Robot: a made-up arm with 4 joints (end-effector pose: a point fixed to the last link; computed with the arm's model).
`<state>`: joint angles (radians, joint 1 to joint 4).
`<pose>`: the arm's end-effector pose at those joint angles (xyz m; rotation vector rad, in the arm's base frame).
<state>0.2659 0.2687 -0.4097 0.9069</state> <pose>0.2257 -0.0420 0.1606 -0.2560 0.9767 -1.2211</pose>
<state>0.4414 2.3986 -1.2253 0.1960</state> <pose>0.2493 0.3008 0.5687 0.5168 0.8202 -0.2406</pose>
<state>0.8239 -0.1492 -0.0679 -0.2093</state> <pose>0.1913 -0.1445 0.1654 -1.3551 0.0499 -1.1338</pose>
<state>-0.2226 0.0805 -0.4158 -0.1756</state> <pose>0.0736 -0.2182 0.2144 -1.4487 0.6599 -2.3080</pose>
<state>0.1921 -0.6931 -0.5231 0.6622</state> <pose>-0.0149 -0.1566 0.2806 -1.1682 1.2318 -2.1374</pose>
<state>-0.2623 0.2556 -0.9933 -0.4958</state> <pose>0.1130 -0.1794 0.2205 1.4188 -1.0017 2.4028</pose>
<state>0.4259 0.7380 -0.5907 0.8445</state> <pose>0.3109 0.1055 0.1944 0.0351 0.9345 -0.8800</pose>
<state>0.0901 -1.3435 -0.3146 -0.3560</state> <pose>-0.1229 -0.0993 0.5494 2.2346 -0.6128 1.1527</pose>
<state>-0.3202 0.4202 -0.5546 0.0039</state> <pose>0.1765 -0.2053 0.1859 -0.9036 0.6978 -2.3318</pose>
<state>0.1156 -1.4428 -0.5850 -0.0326</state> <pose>-0.1245 -0.0697 0.5315 1.8306 -0.7325 1.3793</pose>
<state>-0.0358 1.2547 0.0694 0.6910</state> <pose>0.4290 0.0255 0.2313 0.0212 0.0441 -0.7273</pose>
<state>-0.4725 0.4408 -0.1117 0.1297</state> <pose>0.1579 -0.2529 0.1969 -0.9171 0.3661 -2.0971</pose>
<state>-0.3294 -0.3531 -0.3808 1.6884</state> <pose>0.0642 -0.1098 0.2688 0.3511 1.2096 -1.8470</pose>
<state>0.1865 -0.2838 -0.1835 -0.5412</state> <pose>0.0455 -0.2419 0.2724 -2.0748 0.1536 -1.8161</pose>
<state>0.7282 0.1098 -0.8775 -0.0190</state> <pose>0.1888 -0.0339 0.1539 -1.2014 0.8348 -1.6239</pose>
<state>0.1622 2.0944 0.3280 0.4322</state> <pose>0.4485 0.2457 0.4587 0.6155 -0.6605 -0.2349</pose>
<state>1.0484 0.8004 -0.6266 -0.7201</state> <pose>0.2604 0.1619 0.1927 -0.8933 0.1380 -1.2217</pose>
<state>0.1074 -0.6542 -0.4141 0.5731</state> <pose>-0.0291 -0.1608 0.2844 -1.2597 1.1955 -2.0976</pose>
